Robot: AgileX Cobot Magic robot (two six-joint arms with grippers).
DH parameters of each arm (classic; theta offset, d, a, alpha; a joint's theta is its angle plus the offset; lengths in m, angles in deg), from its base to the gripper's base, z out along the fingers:
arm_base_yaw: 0 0.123 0 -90
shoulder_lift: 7.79 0 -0.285 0
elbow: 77.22 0 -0.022 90
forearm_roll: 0 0.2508 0 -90
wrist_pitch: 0 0 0.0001 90
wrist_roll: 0 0.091 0 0
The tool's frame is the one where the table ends.
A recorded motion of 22 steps. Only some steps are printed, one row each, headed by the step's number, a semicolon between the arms.
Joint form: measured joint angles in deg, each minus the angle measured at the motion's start. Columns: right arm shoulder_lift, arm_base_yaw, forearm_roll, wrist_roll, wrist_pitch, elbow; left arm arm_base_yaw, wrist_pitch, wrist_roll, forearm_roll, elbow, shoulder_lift.
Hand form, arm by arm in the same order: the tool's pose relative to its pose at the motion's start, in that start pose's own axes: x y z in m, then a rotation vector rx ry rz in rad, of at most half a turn. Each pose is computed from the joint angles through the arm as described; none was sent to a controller.
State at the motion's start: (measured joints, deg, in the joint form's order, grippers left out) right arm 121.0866 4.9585 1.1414 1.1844 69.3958 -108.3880; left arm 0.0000 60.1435 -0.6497 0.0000 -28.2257 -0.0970
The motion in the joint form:
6: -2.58 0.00 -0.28 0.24 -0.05 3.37; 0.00 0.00 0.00 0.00 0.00 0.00
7: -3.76 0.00 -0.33 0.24 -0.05 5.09; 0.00 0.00 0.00 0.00 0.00 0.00
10: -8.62 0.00 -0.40 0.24 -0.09 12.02; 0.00 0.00 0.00 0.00 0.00 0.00
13: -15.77 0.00 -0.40 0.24 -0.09 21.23; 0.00 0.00 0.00 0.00 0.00 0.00
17: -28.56 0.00 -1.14 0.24 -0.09 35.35; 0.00 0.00 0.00 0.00 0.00 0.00
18: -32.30 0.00 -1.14 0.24 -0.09 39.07; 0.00 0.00 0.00 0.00 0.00 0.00
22: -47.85 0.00 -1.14 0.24 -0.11 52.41; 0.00 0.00 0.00 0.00 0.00 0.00
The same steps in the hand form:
6: 0.0103 -0.0006 -0.0066 0.0050 0.0128 0.0027; 0.0000 0.0000 0.0000 0.0000 0.0000 0.0000
7: 0.0157 -0.0008 -0.0087 0.0060 0.0222 0.0025; 0.0000 0.0000 0.0000 0.0000 0.0000 0.0000
10: 0.0386 -0.0013 -0.0175 0.0082 0.0576 0.0026; 0.0000 0.0000 0.0000 0.0000 0.0000 0.0000
13: 0.0724 -0.0020 -0.0319 0.0092 0.0935 0.0032; 0.0000 0.0000 0.0000 0.0000 0.0000 0.0000
17: 0.1318 -0.0043 -0.0580 0.0217 0.1165 -0.0017; 0.0000 0.0000 0.0000 0.0000 0.0000 0.0000
18: 0.1491 -0.0046 -0.0649 0.0217 0.1161 -0.0017; 0.0000 0.0000 0.0000 0.0000 0.0000 0.0000
22: 0.2175 -0.0061 -0.0892 0.0207 0.0772 -0.0021; 0.0000 0.0000 0.0000 0.0000 0.0000 0.0000

